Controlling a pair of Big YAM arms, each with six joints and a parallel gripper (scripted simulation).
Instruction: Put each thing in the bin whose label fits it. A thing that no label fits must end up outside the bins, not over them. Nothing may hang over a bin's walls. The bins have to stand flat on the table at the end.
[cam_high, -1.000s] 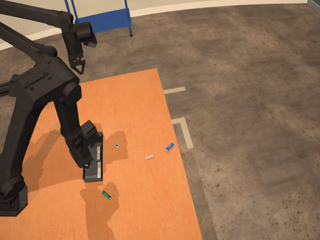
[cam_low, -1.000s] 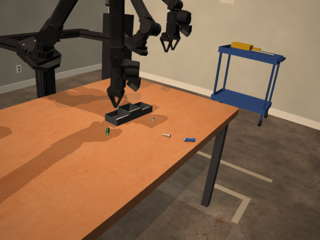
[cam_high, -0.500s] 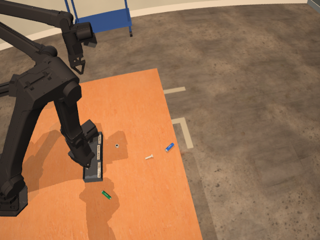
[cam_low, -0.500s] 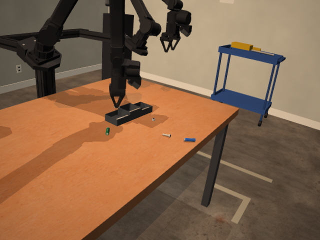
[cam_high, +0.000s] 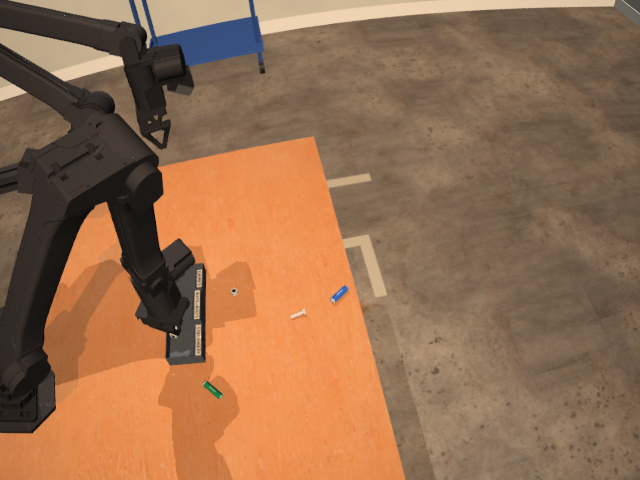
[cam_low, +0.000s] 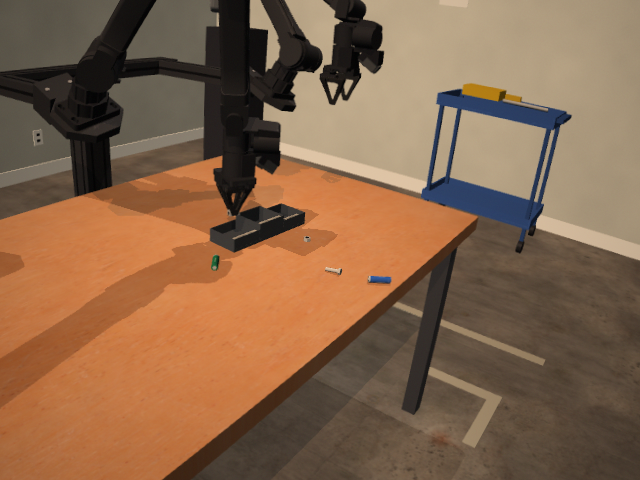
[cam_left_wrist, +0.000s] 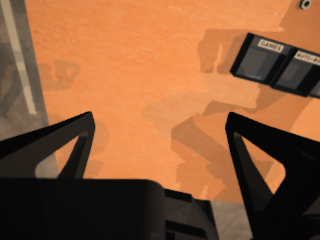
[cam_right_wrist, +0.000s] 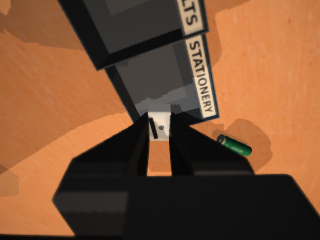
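My right hand is 140 mm to the right of the nut, 110 mm short of it and 70 mm above it. From my right hand the other things lie so: pencil sharpener: right at my right hand; then bolt: 260 mm ahead, 70 mm to the left, 70 mm below; then green battery: 110 mm to the right, 70 mm below, 70 mm ahead.
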